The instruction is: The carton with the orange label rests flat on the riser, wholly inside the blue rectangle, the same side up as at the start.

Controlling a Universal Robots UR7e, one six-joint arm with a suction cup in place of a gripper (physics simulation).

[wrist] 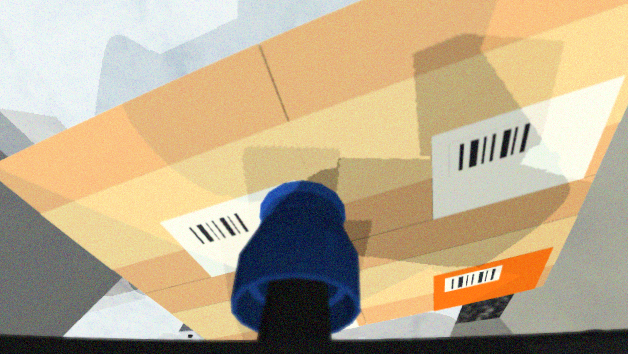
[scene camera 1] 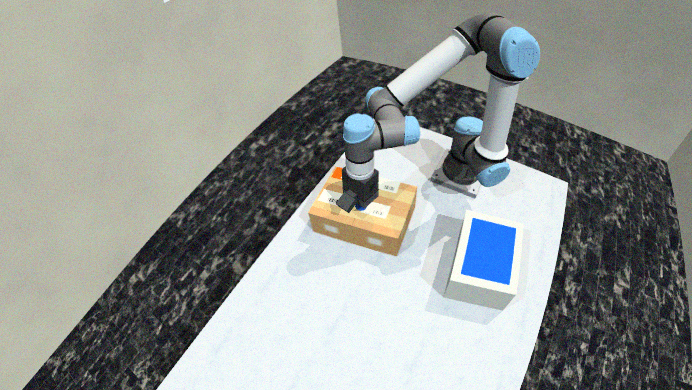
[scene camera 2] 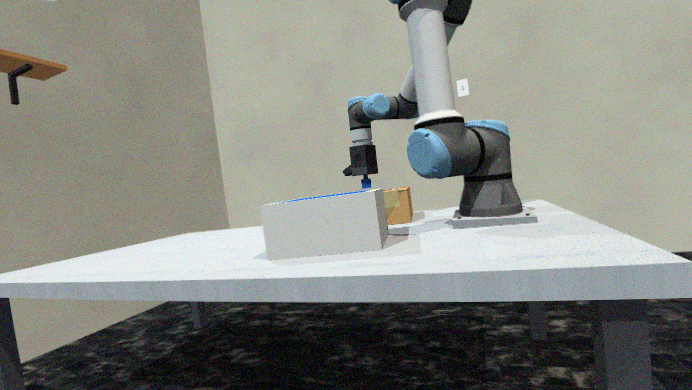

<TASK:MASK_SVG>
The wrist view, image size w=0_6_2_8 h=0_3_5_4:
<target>my suction cup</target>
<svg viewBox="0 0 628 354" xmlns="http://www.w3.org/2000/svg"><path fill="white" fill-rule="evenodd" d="M321 183L300 180L283 183L269 191L260 204L260 224L238 255L231 295L231 313L240 324L257 333L260 327L264 304L254 299L248 288L265 281L269 284L270 280L296 277L327 282L327 285L332 284L342 288L346 292L344 297L329 307L331 334L337 333L353 324L361 313L359 256L343 226L346 219L345 206L336 192Z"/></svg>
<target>white riser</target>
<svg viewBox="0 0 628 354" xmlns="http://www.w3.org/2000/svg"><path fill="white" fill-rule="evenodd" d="M0 181L0 334L63 337L122 276L42 216L40 212ZM0 150L1 161L7 158L8 156Z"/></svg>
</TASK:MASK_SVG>
